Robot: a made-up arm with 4 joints.
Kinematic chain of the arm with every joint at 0, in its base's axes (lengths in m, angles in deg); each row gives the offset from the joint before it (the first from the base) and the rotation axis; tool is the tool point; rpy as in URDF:
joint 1: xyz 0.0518 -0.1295 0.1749 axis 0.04 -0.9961 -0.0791
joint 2: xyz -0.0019 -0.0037 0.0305 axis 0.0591 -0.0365 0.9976
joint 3: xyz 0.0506 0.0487 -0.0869 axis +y
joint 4: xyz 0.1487 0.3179 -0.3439 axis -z
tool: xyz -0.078 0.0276 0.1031 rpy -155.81 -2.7 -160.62
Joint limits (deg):
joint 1: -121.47..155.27
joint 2: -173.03..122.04
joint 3: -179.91..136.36
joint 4: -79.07..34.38
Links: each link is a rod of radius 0.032 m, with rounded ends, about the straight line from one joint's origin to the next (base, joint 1, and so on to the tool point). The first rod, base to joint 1, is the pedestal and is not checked.
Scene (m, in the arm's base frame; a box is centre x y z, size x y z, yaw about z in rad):
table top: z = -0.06
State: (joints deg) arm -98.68 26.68 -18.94 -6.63
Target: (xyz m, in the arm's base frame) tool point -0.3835 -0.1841 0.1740
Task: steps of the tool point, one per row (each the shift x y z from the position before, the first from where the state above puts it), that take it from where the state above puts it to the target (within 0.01 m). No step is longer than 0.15 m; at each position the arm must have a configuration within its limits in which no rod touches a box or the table.
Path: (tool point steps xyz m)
1: 0.0385 0.0267 -0.0183
2: 0.0345 0.0143 0.0149
3: 0.0128 -0.0055 0.0398
4: -0.0187 -0.0302 0.0467
5: -0.0486 -0.0564 0.0326
6: -0.0648 -0.0804 0.0018
7: -0.0601 -0.0992 -0.0349
8: -0.0347 -0.1104 -0.0644
9: 0.0041 -0.1129 -0.0760

